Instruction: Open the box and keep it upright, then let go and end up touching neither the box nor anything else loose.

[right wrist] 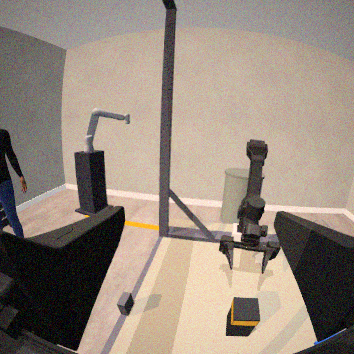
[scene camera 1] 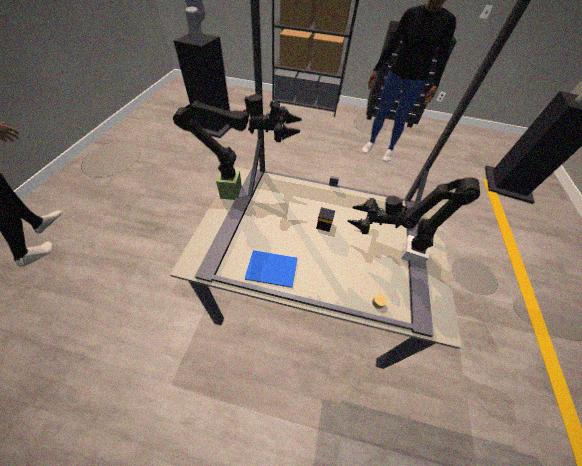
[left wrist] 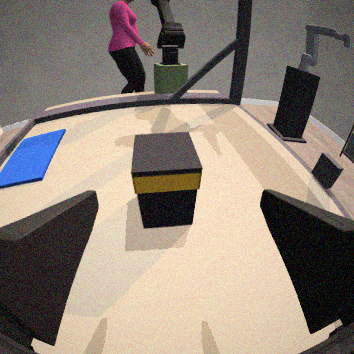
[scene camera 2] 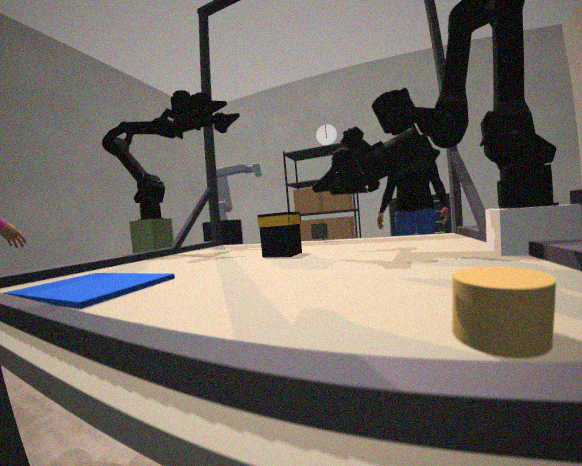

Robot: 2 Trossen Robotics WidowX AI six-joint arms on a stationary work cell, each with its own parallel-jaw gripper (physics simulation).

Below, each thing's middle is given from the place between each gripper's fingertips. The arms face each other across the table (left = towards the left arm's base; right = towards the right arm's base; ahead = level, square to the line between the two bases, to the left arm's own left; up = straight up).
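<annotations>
Looking at the black lid [left wrist: 167, 161], I find my right hand 110 mm short of it and 210 mm to the right of it, and 360 mm above it. From that same right hand, the yellow cylinder [scene camera 2: 509, 312] is 420 mm ahead, 540 mm to the left and 420 mm below, while the flat blue square [scene camera 2: 80, 292] is 70 mm to the left, 440 mm ahead and 430 mm below.
As for my left hand, the black lid is 1 cm ahead of it, 10 cm to the right of it and 5 cm below it. Counted from my left hand too, the yellow cylinder is 23 cm to the left, 32 cm ahead and 11 cm below, and the flat blue square is 24 cm to the right, 34 cm ahead and 13 cm below.
</annotations>
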